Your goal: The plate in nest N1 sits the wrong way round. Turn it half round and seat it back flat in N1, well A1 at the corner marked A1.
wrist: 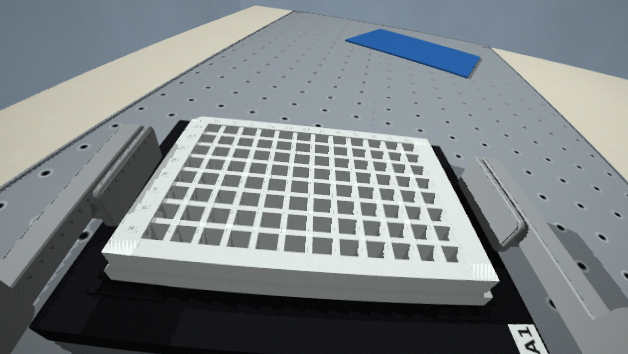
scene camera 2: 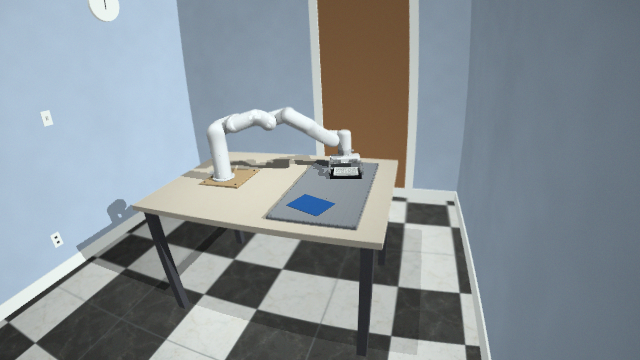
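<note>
The white well plate [scene camera 2: 346, 171] [wrist: 300, 195] lies in the black nest [scene camera 2: 346, 177] [wrist: 225, 325]. The row letters run down the plate's left side in the wrist view, with H at the near left. The nest's A1 label [wrist: 526, 339] is at its near right corner, diagonally across from the plate's far left corner. My gripper [scene camera 2: 345, 168] [wrist: 312, 192] is open, with one finger beside each short side of the plate and a gap at both sides. Whether the plate lies fully flat in the nest is hard to tell.
A blue flat square [scene camera 2: 311, 205] [wrist: 417, 52] lies on the grey perforated board [scene camera 2: 340, 192] [wrist: 240, 107], toward the other end from the nest. The board lies on the wooden table [scene camera 2: 225, 205]. The arm's base stands on a light wooden plate [scene camera 2: 242, 180].
</note>
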